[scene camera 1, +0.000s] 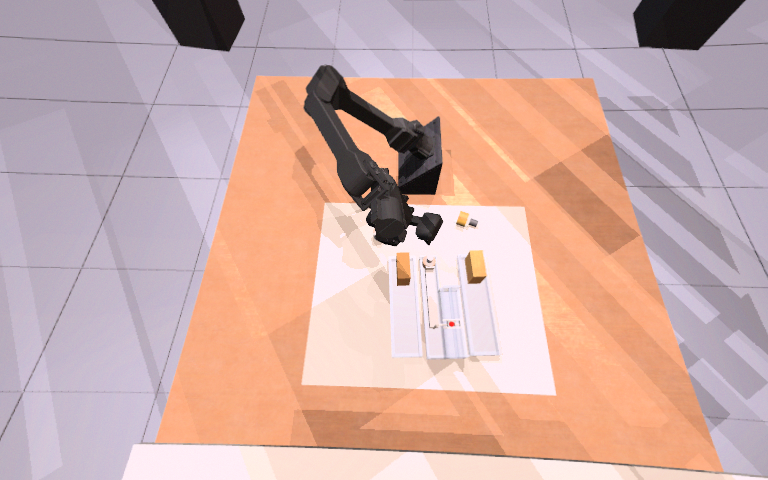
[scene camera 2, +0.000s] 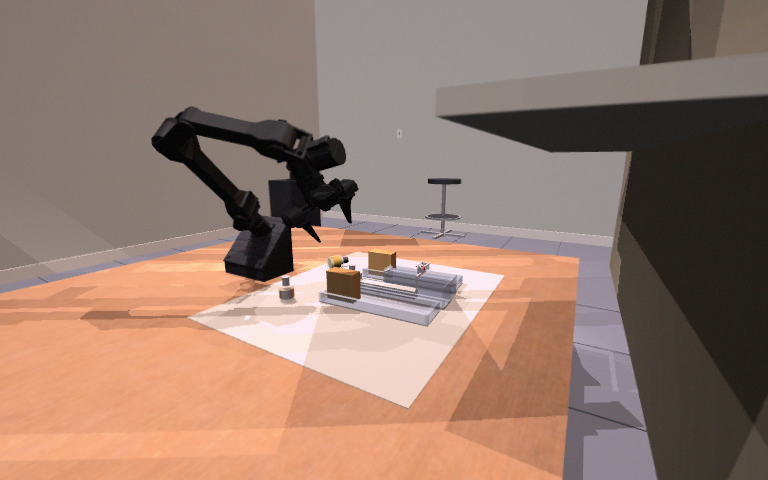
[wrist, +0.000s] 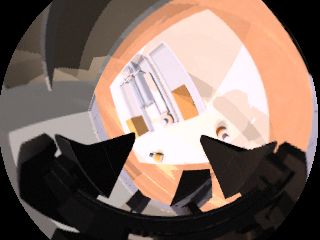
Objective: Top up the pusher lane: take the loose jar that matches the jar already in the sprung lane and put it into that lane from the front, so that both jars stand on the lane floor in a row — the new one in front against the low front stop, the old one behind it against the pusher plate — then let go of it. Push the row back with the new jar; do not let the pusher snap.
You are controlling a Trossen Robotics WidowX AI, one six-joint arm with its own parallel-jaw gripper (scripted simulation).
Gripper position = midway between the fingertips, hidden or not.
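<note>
Scene camera 1 shows a sprung lane (scene camera 1: 441,343) and my gripper (scene camera 1: 413,239), which is open and holds nothing. In scene camera 2 are the gripper (scene camera 2: 335,232) and the lane (scene camera 2: 440,288). The wrist view shows the gripper (wrist: 168,137) as well as the lane (wrist: 139,61).
</note>
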